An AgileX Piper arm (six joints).
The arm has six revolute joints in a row. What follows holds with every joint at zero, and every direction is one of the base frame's.
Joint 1 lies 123 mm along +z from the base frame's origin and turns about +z.
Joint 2 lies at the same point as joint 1 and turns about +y.
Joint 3 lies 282.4 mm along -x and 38.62 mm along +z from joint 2 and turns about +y.
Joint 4 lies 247.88 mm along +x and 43.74 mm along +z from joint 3 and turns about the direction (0.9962, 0, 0.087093).
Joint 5 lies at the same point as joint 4 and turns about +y.
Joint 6 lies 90.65 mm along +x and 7.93 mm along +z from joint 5 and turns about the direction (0.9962, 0, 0.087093).
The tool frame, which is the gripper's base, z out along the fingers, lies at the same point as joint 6; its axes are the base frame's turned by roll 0, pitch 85.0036 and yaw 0 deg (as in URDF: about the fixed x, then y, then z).
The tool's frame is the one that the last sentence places.
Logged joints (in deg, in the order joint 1, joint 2, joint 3, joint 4, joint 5, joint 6), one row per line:
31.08 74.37 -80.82 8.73 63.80 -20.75
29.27 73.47 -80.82 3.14 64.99 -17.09
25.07 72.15 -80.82 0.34 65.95 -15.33
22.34 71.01 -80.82 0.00 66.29 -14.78
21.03 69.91 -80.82 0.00 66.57 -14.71
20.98 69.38 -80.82 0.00 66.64 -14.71
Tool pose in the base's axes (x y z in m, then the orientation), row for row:
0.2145 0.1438 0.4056 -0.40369 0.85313 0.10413 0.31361
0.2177 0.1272 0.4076 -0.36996 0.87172 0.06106 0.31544
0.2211 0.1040 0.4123 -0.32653 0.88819 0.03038 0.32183
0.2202 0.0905 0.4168 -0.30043 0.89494 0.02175 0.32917
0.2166 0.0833 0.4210 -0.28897 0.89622 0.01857 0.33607
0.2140 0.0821 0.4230 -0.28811 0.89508 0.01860 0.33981
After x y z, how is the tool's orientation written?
As a quaternion, x y z w.
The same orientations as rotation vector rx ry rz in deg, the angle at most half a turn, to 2 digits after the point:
-60.98 128.88 15.73
-55.84 131.57 9.22
-49.13 133.63 4.57
-45.04 134.17 3.26
-43.18 133.91 2.77
-42.97 133.50 2.77

